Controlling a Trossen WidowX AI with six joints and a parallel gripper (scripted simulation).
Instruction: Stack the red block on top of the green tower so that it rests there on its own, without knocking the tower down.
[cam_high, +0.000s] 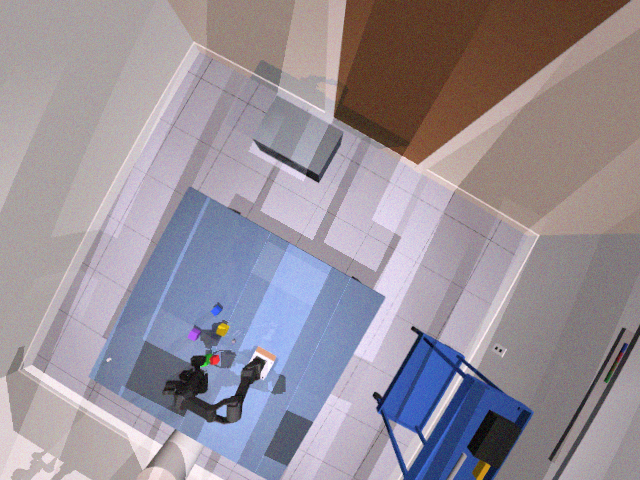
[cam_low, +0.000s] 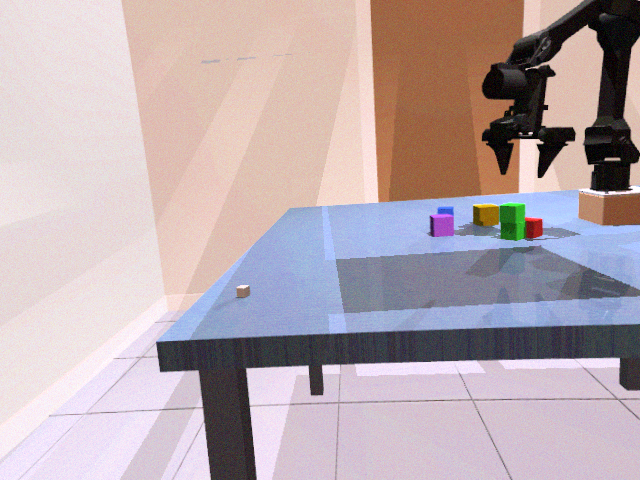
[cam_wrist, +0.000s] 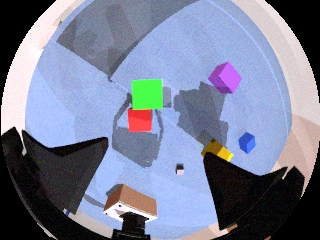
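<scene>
Right now my gripper tip is 1 cm past the red block, 2 cm to the right of it and 11 cm above it. Round my gripper tip: blue block (12 cm ahead, 23 cm to the right, 11 cm below); then purple block (16 cm ahead, 5 cm to the right, 10 cm below); then yellow block (3 cm ahead, 16 cm to the right, 10 cm below).
</scene>
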